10 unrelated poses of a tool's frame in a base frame.
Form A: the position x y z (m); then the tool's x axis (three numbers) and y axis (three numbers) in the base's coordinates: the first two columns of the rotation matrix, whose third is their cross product.
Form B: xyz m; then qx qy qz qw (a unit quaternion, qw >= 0). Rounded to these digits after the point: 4 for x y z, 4 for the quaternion.
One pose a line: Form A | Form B
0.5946, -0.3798, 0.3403, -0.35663, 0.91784, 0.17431, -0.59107, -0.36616, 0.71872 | 0.5946, -0.3798, 0.3403, 0.2900, 0.2817, 0.7739, 0.4874
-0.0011, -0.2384, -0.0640, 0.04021, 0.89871, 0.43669, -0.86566, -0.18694, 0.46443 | -0.0011, -0.2384, -0.0640, 0.3379, 0.0245, 0.6923, 0.6371
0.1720, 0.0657, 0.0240, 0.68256, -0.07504, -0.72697, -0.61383, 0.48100, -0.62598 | 0.1720, 0.0657, 0.0240, -0.4794, 0.3592, 0.1723, 0.7820
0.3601, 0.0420, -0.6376, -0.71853, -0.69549, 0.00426, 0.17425, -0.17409, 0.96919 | 0.3601, 0.0420, -0.6376, 0.2287, -0.5697, -0.7312, 0.2973
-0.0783, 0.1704, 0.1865, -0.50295, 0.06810, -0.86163, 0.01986, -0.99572, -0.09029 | -0.0783, 0.1704, 0.1865, -0.4983, -0.0441, 0.8658, 0.0139
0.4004, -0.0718, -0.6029, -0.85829, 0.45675, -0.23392, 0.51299, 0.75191, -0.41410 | 0.4004, -0.0718, -0.6029, 0.2596, 0.9341, -0.2381, 0.0591
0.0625, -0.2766, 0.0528, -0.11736, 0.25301, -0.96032, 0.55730, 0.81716, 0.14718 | 0.0625, -0.2766, 0.0528, 0.2749, 0.7368, -0.1258, 0.6048
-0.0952, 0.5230, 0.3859, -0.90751, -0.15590, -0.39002, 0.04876, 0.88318, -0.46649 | -0.0952, 0.5230, 0.3859, -0.0283, 0.9467, -0.2400, 0.2132
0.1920, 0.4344, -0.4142, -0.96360, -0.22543, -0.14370, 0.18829, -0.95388, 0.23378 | 0.1920, 0.4344, -0.4142, 0.0847, -0.1097, -0.9848, 0.1050
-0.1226, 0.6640, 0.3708, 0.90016, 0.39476, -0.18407, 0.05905, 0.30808, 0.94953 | -0.1226, 0.6640, 0.3708, 0.5784, 0.1962, 0.1070, 0.7846
